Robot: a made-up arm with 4 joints.
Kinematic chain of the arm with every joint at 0, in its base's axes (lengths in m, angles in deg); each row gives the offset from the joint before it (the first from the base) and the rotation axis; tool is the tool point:
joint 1: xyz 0 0 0.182 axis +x
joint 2: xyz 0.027 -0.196 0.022 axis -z
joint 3: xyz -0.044 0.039 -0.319 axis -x
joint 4: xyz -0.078 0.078 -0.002 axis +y
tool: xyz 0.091 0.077 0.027
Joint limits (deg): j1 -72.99..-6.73 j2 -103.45..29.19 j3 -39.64..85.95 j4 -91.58..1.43
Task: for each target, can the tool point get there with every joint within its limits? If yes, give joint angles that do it. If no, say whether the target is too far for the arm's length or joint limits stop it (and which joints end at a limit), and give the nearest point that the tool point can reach.
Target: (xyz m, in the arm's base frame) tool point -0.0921 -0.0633 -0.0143
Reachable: yes | joints -15.91 -2.89 0.46 -65.83
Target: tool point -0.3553 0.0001 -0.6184
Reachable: no: too far | nearest point -0.1363 -0.1239 -0.2519 | short by 0.445 m
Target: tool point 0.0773 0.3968 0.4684
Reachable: no: joint limits stop it (at a limit: joint 1, joint 2, joint 3) | nearest point -0.0097 -0.1407 0.2015 | short by 0.606 m
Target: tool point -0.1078 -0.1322 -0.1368
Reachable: yes | joints -15.74 -26.62 37.39 -24.99
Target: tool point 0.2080 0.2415 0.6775
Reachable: no: joint limits stop it (at a limit: joint 1, joint 2, joint 3) | nearest point -0.0379 -0.2263 0.4846 | short by 0.563 m
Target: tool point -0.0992 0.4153 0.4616
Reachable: no: joint limits stop it (at a limit: joint 1, joint 3) | nearest point -0.1170 -0.1617 0.2777 | short by 0.606 m
